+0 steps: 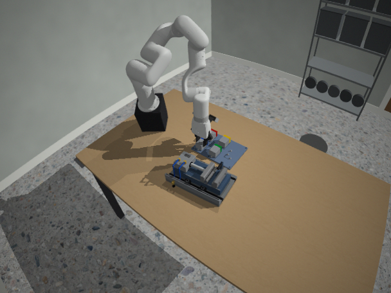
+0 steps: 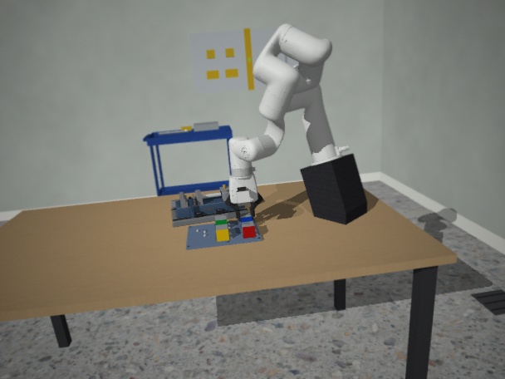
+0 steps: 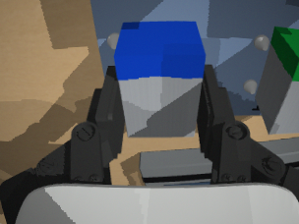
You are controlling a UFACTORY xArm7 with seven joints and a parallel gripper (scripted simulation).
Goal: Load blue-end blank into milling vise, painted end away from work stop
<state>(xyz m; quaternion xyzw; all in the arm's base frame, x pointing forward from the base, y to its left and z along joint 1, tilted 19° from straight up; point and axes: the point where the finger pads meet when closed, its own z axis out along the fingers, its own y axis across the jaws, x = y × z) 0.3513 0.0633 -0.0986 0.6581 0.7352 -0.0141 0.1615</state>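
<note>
Now: the red-ended blank 10 mm behind my hand, 90 mm to the left of it and 20 mm below it. The rest, counted from my hand: blue-ended blank: 20 mm below; green-ended blank: 90 mm ahead, 10 mm to the left, 20 mm below; blue infeed plate: 90 mm ahead, 50 mm to the left, 40 mm below.
</note>
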